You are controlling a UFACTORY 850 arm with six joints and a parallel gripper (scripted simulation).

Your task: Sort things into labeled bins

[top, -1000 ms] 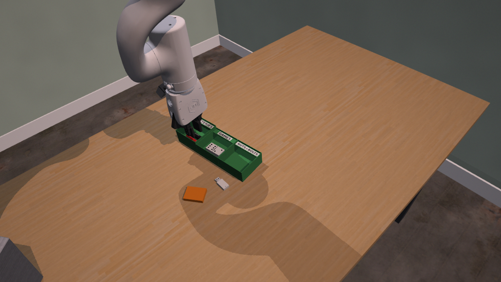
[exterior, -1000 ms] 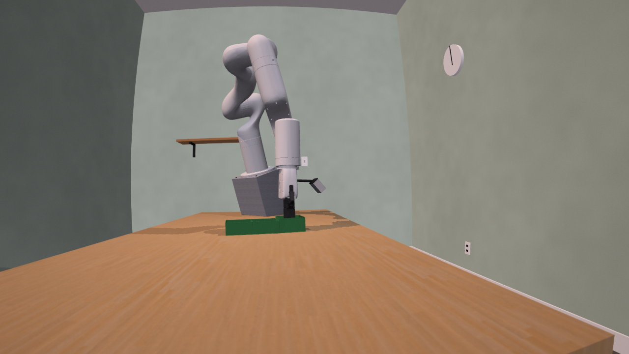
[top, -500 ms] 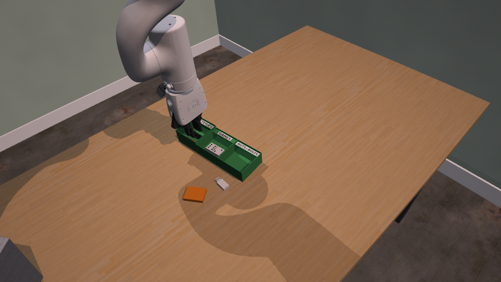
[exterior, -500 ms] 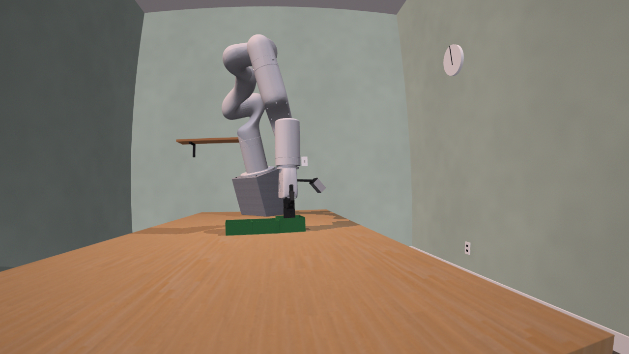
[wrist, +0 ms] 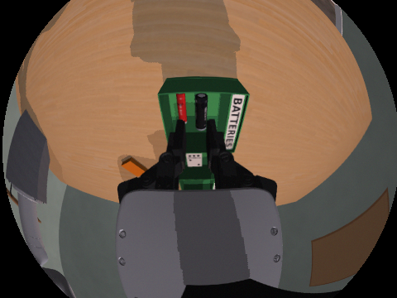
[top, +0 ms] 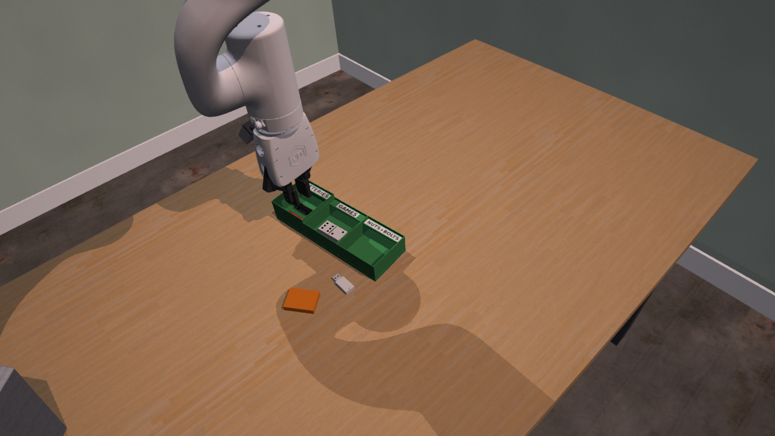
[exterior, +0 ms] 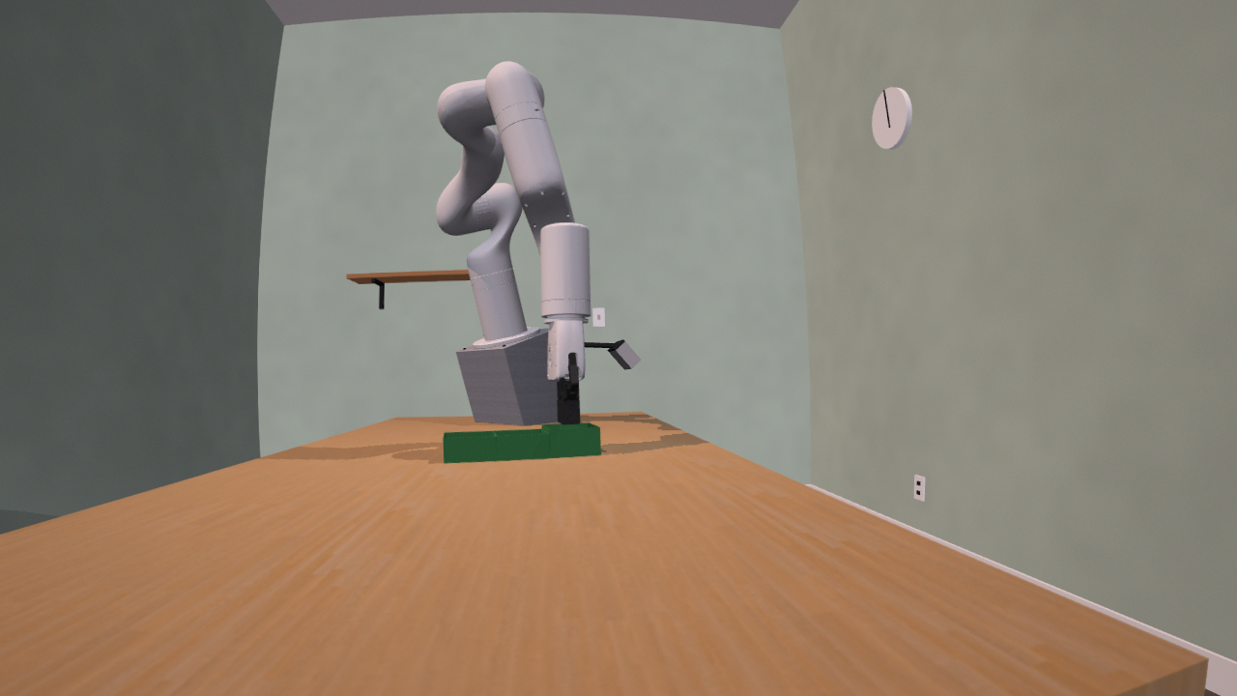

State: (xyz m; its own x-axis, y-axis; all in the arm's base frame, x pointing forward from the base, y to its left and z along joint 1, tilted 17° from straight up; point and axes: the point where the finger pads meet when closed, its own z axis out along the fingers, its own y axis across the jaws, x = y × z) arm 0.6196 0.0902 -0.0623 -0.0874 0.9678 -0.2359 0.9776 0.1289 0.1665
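Right now the black battery is 6 cm below my hand and 1 cm ahead of it. From my hand the other things lie so: red battery (6 cm below, 2 cm behind); then white USB stick (17 cm to the right, 7 cm below, 6 cm behind); then green bin row (8 cm to the right, 5 cm below, 2 cm ahead).
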